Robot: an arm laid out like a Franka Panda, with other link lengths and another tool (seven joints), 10 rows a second.
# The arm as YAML. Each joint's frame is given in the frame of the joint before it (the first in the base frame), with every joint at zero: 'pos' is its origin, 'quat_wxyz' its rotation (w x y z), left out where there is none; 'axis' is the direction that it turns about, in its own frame. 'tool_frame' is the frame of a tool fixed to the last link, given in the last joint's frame.
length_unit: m
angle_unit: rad
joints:
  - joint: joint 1
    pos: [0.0, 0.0, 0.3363]
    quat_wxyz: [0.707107, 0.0, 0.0, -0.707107]
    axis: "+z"
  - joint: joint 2
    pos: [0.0, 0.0, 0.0]
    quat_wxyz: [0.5, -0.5, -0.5, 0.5]
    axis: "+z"
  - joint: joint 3
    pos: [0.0, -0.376, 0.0]
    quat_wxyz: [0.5, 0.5, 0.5, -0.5]
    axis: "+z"
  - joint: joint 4
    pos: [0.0, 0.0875, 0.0]
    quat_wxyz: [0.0, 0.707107, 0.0, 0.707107]
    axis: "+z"
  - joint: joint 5
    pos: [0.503, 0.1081, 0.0]
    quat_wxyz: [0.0, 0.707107, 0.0, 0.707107]
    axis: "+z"
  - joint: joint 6
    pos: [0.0, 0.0, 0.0]
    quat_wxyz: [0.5, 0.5, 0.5, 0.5]
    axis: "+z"
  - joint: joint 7
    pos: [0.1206, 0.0, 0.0]
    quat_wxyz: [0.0, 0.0, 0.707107, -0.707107]
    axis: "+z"
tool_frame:
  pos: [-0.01, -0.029, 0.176]
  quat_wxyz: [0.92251, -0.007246, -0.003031, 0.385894]
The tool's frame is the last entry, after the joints.
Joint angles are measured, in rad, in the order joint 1, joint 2, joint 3, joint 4, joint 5, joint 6, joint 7. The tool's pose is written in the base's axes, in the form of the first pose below.
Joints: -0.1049, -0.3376, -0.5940, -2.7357, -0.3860, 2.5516, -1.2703
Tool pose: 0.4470, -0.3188, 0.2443; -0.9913, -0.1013, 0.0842; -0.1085, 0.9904, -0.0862; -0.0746, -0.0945, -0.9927
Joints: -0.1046, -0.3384, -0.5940, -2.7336, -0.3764, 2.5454, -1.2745
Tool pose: 0.4468, -0.3193, 0.2448; -0.9917, -0.0978, 0.0829; -0.1045, 0.9913, -0.0803; -0.0743, -0.0883, -0.9933
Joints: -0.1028, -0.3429, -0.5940, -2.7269, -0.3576, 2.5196, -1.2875
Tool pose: 0.4460, -0.3198, 0.2464; -0.9927, -0.0966, 0.0728; -0.1014, 0.9927, -0.0652; -0.0660, -0.0721, -0.9952
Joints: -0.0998, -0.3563, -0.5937, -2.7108, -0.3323, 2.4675, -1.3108
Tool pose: 0.4454, -0.3212, 0.2532; -0.9933, -0.1003, 0.0568; -0.1027, 0.9938, -0.0419; -0.0522, -0.0474, -0.9975
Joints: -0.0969, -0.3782, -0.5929, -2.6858, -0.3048, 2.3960, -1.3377
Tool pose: 0.4450, -0.3237, 0.2663; -0.9936, -0.1052, 0.0402; -0.1059, 0.9943, -0.0134; -0.0385, -0.0176, -0.9991
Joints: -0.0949, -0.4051, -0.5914, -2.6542, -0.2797, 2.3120, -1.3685
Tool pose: 0.4442, -0.3265, 0.2843; -0.9930, -0.1157, 0.0234; -0.1154, 0.9932, 0.0171; -0.0252, 0.0143, -0.9996
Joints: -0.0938, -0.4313, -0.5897, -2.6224, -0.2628, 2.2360, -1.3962
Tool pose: 0.4433, -0.3295, 0.3039; -0.9915, -0.1293, 0.0120; -0.1287, 0.9908, 0.0410; -0.0172, 0.0391, -0.9991
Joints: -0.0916, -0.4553, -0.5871, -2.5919, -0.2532, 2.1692, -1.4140
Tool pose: 0.4427, -0.3318, 0.3237; -0.9901, -0.1405, 0.0037; -0.1400, 0.9885, 0.0577; -0.0118, 0.0566, -0.9983
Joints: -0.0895, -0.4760, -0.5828, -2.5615, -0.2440, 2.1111, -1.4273
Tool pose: 0.4428, -0.3336, 0.3438; -0.9888, -0.1494, 0.0001; -0.1490, 0.9863, 0.0704; -0.0106, 0.0696, -0.9975
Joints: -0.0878, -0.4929, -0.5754, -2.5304, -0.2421, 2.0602, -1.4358
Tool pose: 0.4437, -0.3353, 0.3642; -0.9872, -0.1594, -0.0033; -0.1592, 0.9845, 0.0733; -0.0084, 0.0729, -0.9973
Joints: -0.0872, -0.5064, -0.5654, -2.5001, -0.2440, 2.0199, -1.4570
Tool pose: 0.4457, -0.3367, 0.3847; -0.9828, -0.1847, -0.0032; -0.1845, 0.9805, 0.0679; -0.0094, 0.0673, -0.9977
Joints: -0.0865, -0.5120, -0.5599, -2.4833, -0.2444, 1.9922, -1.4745
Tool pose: 0.4460, -0.3364, 0.3945; -0.9789, -0.2039, -0.0095; -0.2041, 0.9766, 0.0681; -0.0046, 0.0686, -0.9976
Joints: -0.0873, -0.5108, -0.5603, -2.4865, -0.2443, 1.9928, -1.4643
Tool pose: 0.4451, -0.3363, 0.3920; -0.9811, -0.1933, -0.0125; -0.1937, 0.9786, 0.0699; -0.0013, 0.0710, -0.9975
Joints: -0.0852, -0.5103, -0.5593, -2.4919, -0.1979, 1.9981, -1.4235
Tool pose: 0.4479, -0.3310, 0.3898; -0.9903, -0.1385, 0.0076; -0.1369, 0.9848, 0.1073; -0.0223, 0.1052, -0.9942
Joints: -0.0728, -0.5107, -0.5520, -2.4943, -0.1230, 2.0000, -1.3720
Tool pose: 0.4569, -0.3170, 0.3908; -0.9963, -0.0772, 0.0386; -0.0699, 0.9840, 0.1639; -0.0506, 0.1606, -0.9857
